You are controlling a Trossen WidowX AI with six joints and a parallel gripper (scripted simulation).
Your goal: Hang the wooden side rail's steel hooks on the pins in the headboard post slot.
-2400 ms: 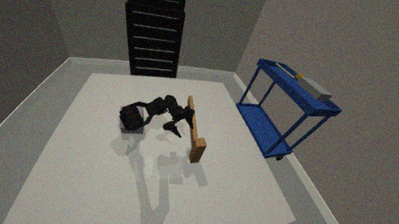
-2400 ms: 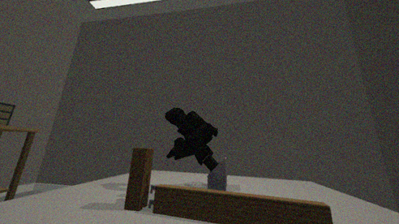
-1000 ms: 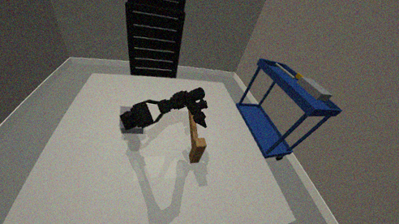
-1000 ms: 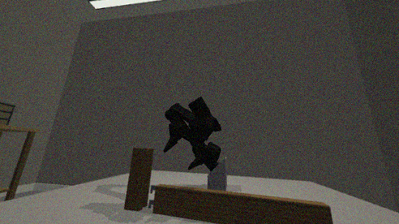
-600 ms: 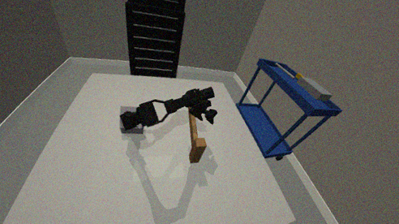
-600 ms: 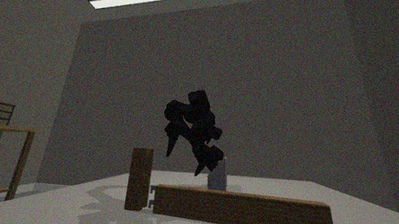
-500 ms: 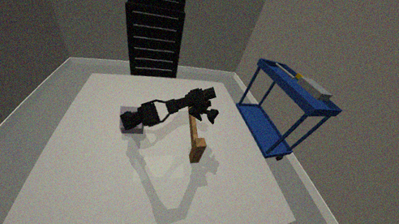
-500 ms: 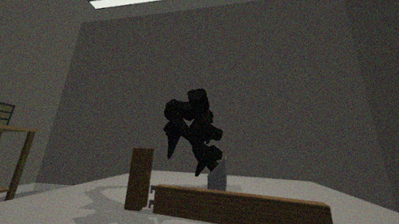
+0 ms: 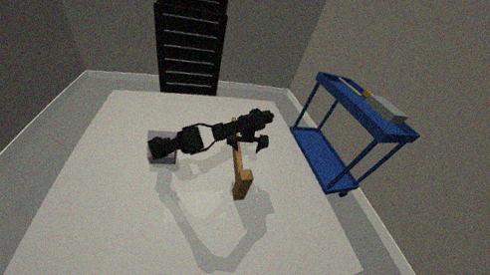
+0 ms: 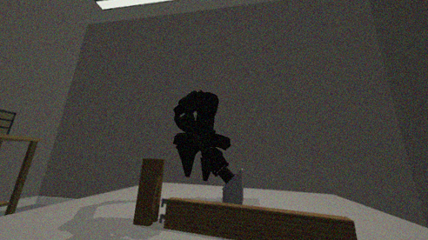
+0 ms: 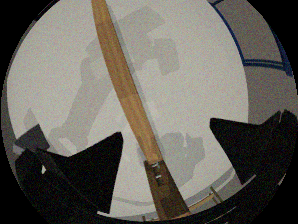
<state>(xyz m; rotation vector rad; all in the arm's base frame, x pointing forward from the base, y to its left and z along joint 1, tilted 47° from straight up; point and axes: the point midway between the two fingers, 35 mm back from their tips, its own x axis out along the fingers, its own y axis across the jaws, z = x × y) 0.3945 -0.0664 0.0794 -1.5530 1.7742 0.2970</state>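
My gripper tip is now 150 mm to the left of the headboard post, 60 mm past it and 50 mm above it.
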